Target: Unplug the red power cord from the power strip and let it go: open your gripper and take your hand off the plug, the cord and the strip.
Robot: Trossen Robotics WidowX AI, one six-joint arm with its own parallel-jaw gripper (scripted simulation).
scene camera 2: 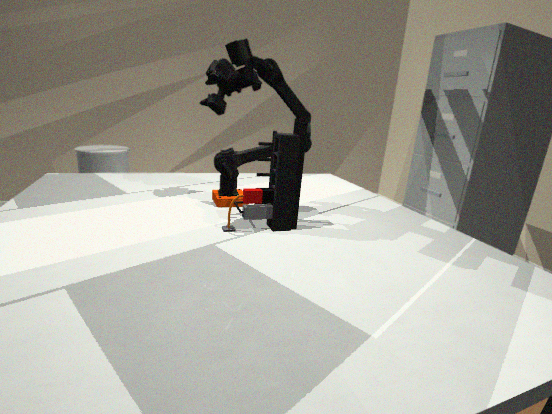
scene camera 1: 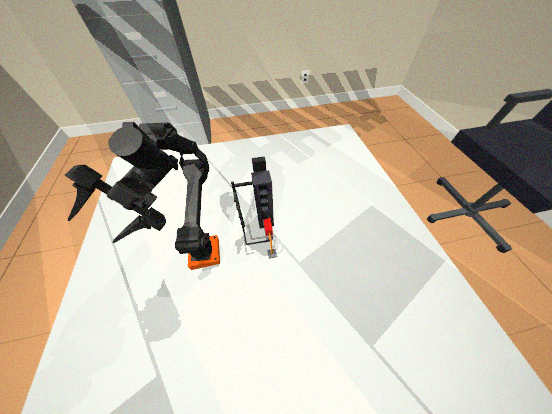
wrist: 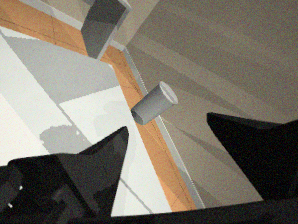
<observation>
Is my gripper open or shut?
Open.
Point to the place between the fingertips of my gripper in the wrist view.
166, 123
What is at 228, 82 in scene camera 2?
My gripper.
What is my gripper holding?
Nothing.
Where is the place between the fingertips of my gripper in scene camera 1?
92, 231
</observation>
